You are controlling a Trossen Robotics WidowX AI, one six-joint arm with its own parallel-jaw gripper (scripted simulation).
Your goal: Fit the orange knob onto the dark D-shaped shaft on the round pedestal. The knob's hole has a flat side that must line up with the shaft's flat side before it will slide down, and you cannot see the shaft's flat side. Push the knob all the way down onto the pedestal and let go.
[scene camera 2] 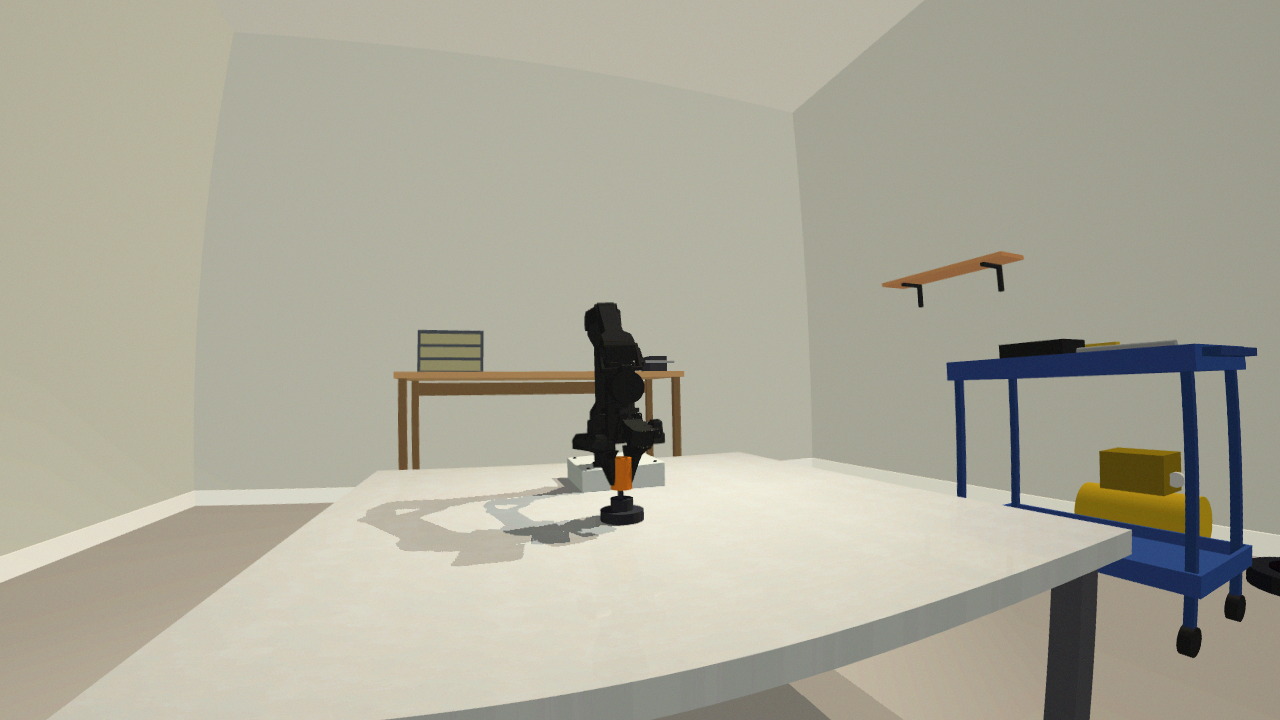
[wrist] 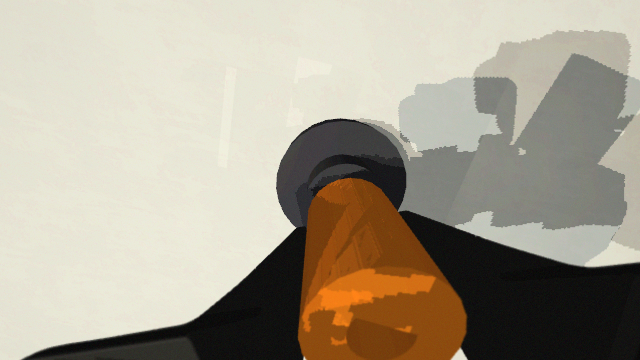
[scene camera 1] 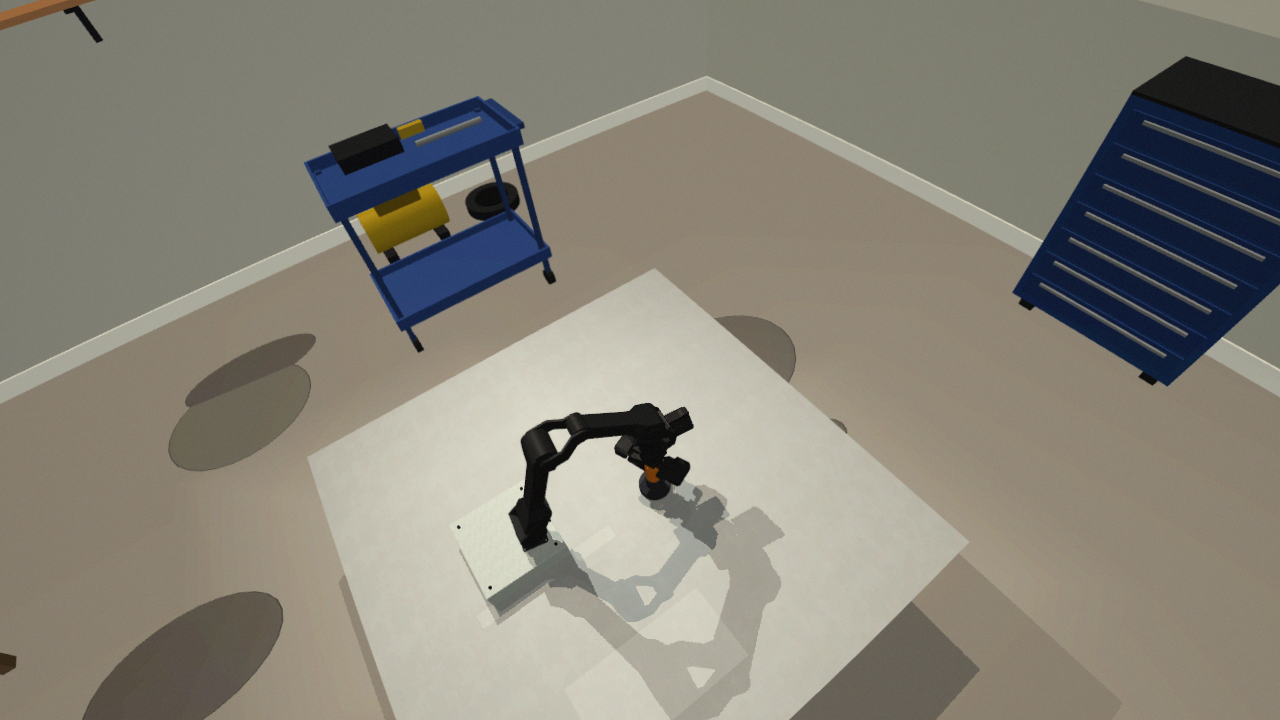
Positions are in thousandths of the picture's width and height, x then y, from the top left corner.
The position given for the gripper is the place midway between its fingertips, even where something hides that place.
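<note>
A pedestal (scene camera 2: 486, 710) stands in the scene, and the wrist view shows the pedestal (wrist: 523, 415) too. An orange knob (wrist: 574, 779) is visible as well. As for the gripper (scene camera 2: 486, 672), the wrist view also has the gripper (wrist: 551, 635), and scene camera 1 likewise shows the gripper (scene camera 1: 511, 658).
</note>
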